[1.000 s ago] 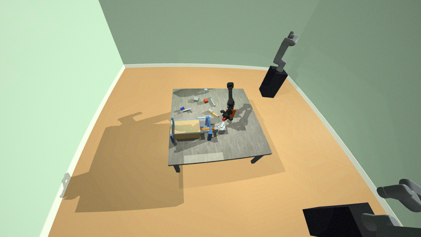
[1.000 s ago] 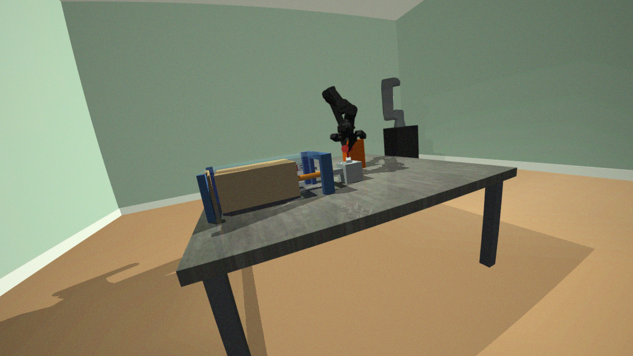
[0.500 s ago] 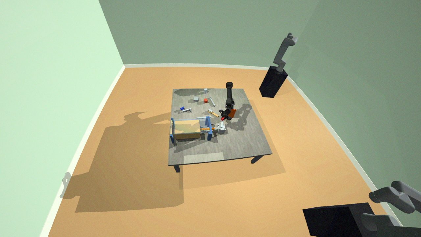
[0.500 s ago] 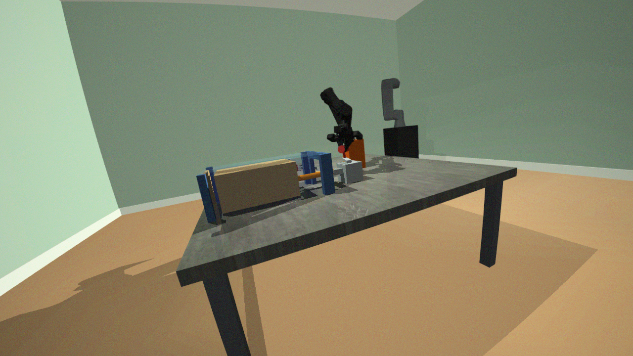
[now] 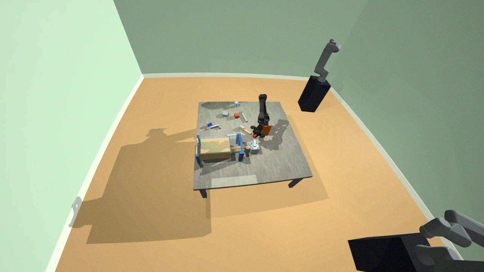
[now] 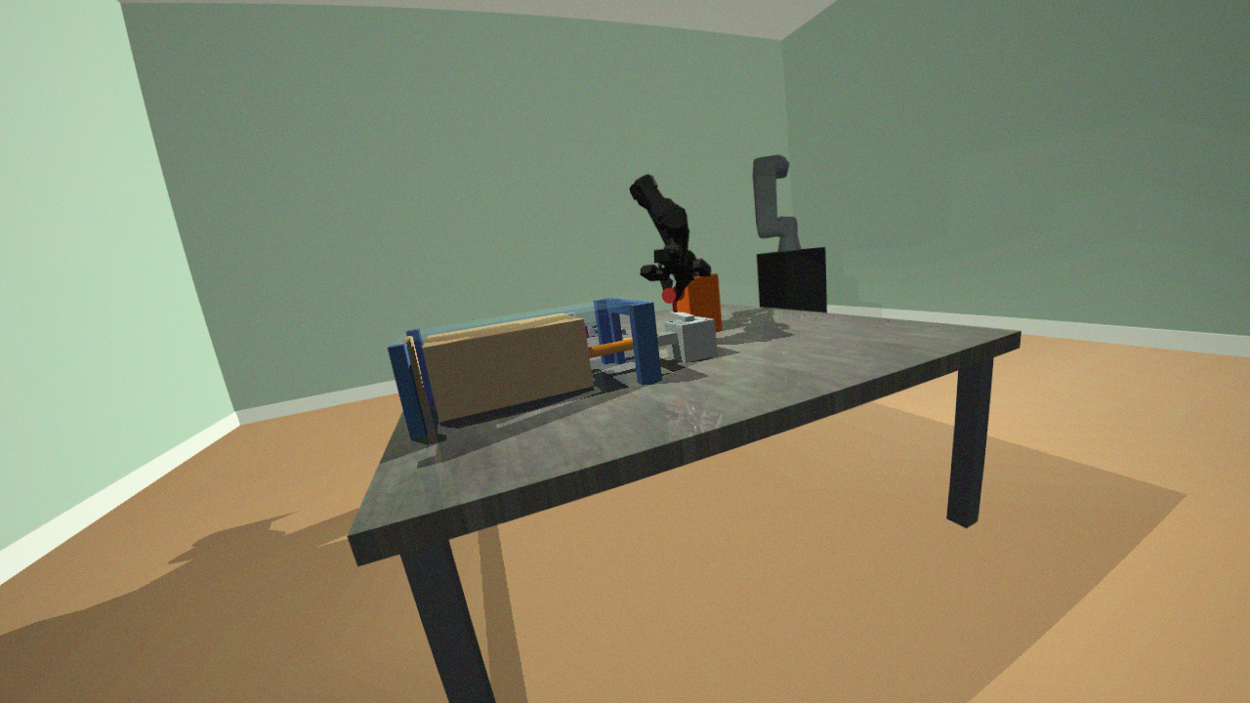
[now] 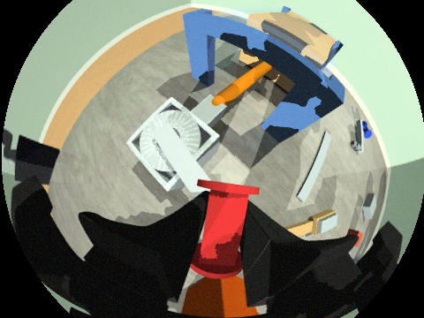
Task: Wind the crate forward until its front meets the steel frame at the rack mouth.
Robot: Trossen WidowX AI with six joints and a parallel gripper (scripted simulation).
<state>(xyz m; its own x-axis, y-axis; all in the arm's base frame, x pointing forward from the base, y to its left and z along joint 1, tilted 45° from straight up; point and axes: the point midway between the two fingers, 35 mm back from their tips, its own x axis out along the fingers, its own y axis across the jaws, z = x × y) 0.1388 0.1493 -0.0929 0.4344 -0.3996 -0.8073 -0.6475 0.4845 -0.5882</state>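
Now: gripper tip 100 mm above the grey winch, 80 mm to the right of it and 20 mm past it. The rest, counted from my gripper tip: tan-handled tool 210 mm to the right, 110 mm below, 90 mm ahead; then red knob 10 mm to the right, 10 mm behind; then grey bar 210 mm ahead, 130 mm below, 120 mm to the right.
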